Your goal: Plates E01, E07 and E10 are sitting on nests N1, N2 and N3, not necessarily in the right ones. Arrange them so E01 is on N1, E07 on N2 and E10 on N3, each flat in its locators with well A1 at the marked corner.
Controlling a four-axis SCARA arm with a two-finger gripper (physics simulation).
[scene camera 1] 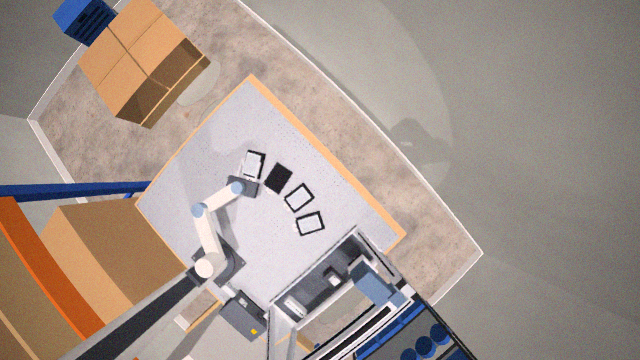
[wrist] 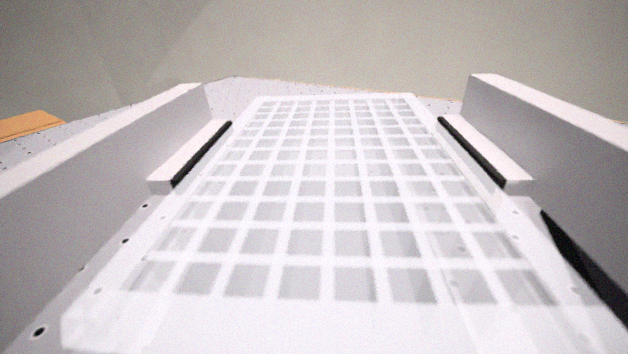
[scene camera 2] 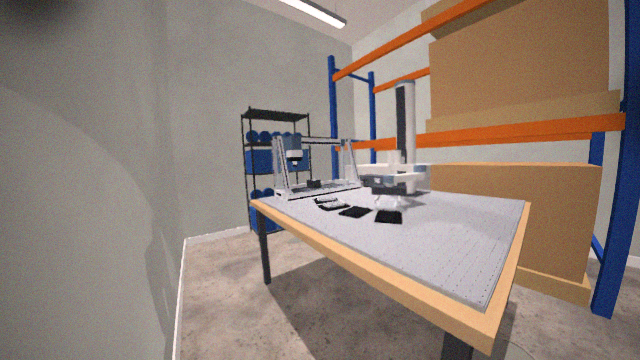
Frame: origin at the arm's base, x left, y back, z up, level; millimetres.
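Where they show: gripper, fingertip midpoint: [scene camera 1: 251, 160] [wrist: 331, 104] [scene camera 2: 386, 202].
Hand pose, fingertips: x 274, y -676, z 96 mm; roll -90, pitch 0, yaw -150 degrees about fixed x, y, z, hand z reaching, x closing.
Note:
Each offset is from my fingertips to the top centre of the thing. "pt": to the spot under its first point. Level surfaces: height alone.
My gripper [scene camera 1: 253, 165] [scene camera 2: 391, 202] [wrist: 331, 104] is shut on a clear-white well plate @[dz -7, dx -12, dy +21 mm] [scene camera 1: 253, 163] [wrist: 327, 215], gripped by its long sides. The plate looks level and hangs above the leftmost black nest [scene camera 1: 263, 166] [scene camera 2: 388, 217] in scene camera 1, with a gap between them. The neighbouring nest @[dz -61, dx -176, dy -27 mm] [scene camera 1: 278, 178] [scene camera 2: 355, 212] is bare black. One plate @[dz -56, dx -353, dy -35 mm] [scene camera 1: 299, 197] [scene camera 2: 334, 204] sits on the third nest @[pt dz -64, dx -356, dy -99 mm] [scene camera 1: 308, 190], another plate @[dz -56, dx -514, dy +28 mm] [scene camera 1: 310, 223] [scene camera 2: 327, 199] on the fourth nest @[pt dz -72, dx -554, dy -44 mm] [scene camera 1: 322, 220]. The plate and nest labels and the A1 marks cannot be read.
The arm [scene camera 1: 206, 235] stands on the perforated table top @[dz -83 mm] [scene camera 1: 260, 250] [scene camera 2: 450, 240]. A gantry machine [scene camera 1: 320, 275] [scene camera 2: 320, 189] is beyond the fourth nest. A dark grey box @[pt dz +32, dx -650, dy +747 mm] [scene camera 1: 244, 315] is near the arm's base. Large cartons [scene camera 1: 120, 240] [scene camera 2: 550, 220] stand beside the table.

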